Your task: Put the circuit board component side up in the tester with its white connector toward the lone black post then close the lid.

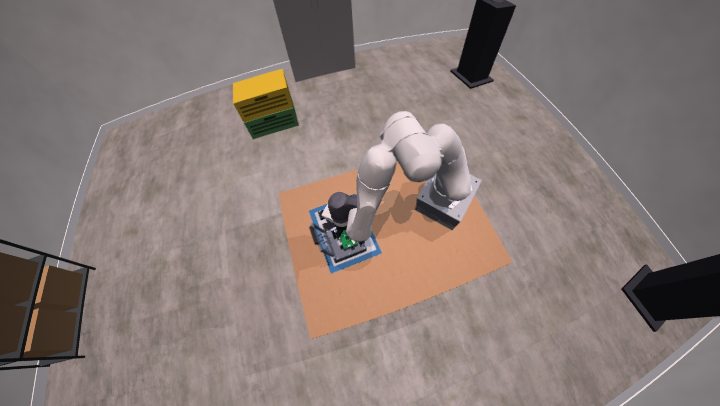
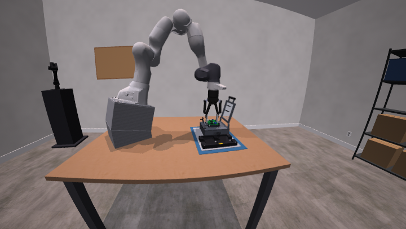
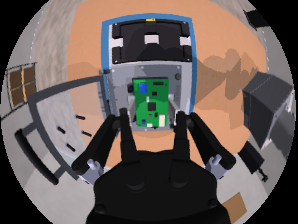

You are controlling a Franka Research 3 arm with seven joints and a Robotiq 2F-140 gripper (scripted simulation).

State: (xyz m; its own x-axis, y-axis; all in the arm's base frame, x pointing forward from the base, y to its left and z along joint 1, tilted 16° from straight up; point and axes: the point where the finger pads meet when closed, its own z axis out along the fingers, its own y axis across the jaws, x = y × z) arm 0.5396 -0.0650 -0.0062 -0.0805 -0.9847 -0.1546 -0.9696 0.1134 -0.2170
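Right now the green circuit board is 20 mm below my hand. From my hand the other things lie so: tester lid (130 mm ahead, 80 mm above, 10 mm to the right).
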